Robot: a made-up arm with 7 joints. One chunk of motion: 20 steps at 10 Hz.
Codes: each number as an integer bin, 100 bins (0 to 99) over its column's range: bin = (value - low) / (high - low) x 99, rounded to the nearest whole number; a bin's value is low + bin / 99 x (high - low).
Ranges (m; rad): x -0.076..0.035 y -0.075..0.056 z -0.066..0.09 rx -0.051..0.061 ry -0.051..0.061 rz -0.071..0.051
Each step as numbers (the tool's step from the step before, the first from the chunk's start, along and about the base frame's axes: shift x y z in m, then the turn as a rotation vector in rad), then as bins.
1 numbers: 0.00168 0.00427 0.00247 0.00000 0.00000 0.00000
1 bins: 69 60 43 45 45 58
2 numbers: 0.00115 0.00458 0.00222 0.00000 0.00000 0.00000
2 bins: 69 60 43 45 45 58
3 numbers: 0.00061 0.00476 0.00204 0.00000 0.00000 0.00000
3 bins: 68 60 43 45 45 58
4 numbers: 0.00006 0.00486 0.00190 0.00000 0.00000 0.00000
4 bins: 68 60 43 45 45 58
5 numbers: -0.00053 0.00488 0.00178 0.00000 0.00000 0.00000
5 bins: 67 60 43 45 45 58
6 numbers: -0.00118 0.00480 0.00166 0.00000 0.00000 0.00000
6 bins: 67 60 43 45 45 58
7 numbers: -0.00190 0.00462 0.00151 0.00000 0.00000 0.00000
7 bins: 66 60 43 45 45 58
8 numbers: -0.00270 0.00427 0.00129 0.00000 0.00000 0.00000
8 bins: 65 60 43 45 45 58
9 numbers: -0.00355 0.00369 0.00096 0.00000 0.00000 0.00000
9 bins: 65 59 42 45 45 58
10 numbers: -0.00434 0.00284 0.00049 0.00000 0.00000 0.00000
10 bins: 64 59 42 45 45 58
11 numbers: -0.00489 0.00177 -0.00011 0.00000 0.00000 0.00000
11 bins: 63 58 42 45 45 58
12 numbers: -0.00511 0.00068 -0.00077 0.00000 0.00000 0.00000
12 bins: 63 57 41 45 45 58
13 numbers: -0.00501 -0.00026 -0.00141 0.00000 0.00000 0.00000
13 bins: 63 56 41 45 45 58
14 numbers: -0.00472 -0.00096 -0.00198 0.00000 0.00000 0.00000
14 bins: 64 56 41 45 45 58
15 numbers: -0.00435 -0.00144 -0.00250 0.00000 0.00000 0.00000
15 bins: 64 56 40 45 45 58
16 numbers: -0.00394 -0.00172 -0.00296 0.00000 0.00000 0.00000
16 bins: 64 55 40 45 45 58
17 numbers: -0.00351 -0.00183 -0.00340 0.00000 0.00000 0.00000
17 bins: 65 55 40 45 45 58
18 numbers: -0.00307 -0.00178 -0.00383 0.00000 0.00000 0.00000
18 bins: 65 55 39 45 45 58
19 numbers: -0.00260 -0.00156 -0.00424 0.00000 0.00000 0.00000
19 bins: 65 56 39 45 45 58
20 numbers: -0.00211 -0.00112 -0.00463 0.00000 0.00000 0.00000
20 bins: 66 56 39 45 45 58
